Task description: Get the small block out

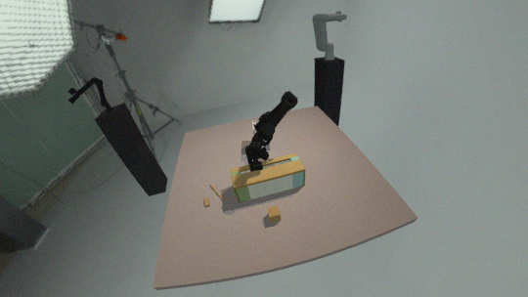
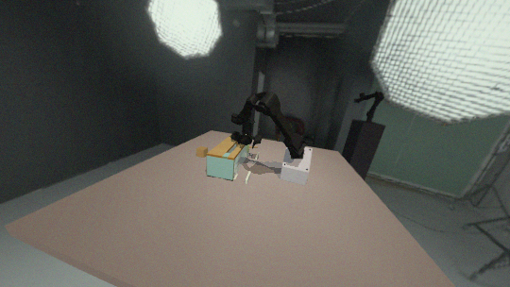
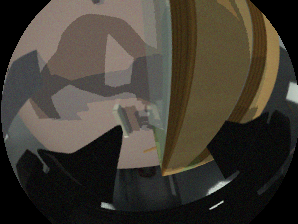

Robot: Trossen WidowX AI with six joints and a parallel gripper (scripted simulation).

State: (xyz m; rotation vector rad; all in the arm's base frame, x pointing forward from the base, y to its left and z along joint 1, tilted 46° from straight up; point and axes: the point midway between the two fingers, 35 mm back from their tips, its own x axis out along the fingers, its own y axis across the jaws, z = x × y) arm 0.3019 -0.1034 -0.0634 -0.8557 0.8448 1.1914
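Now: gripper tip 5 cm short of the brownish block and 2 cm to the left of it. The rest, counted from my gripper tip: thin stick: 23 cm to the right, 8 cm below, 2 cm ahead; then box: 8 cm to the left, 4 cm ahead, 3 cm below.
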